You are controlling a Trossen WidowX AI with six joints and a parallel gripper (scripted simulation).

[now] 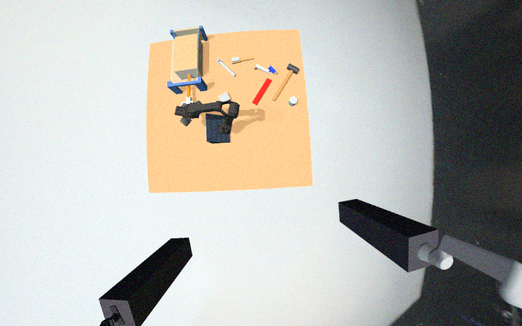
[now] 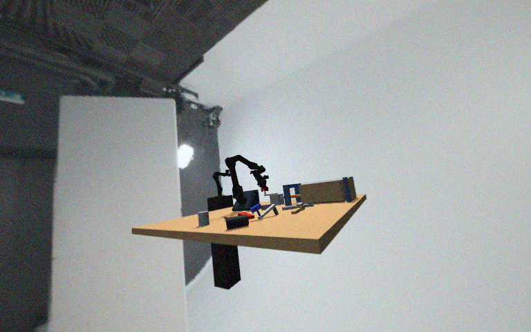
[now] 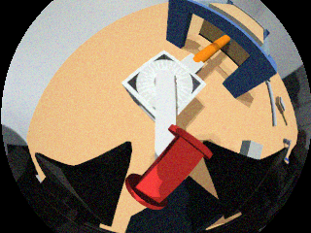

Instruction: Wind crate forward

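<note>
Right now my gripper tip is 1 cm past the red knob and 1 cm to the left of it. Round my gripper tip: winch 5 cm ahead, 5 cm to the left, 10 cm below; then winch handle 2 cm ahead, 1 cm to the left, 3 cm below; then blue steel frame 22 cm ahead, 4 cm to the left, 3 cm below.
</note>
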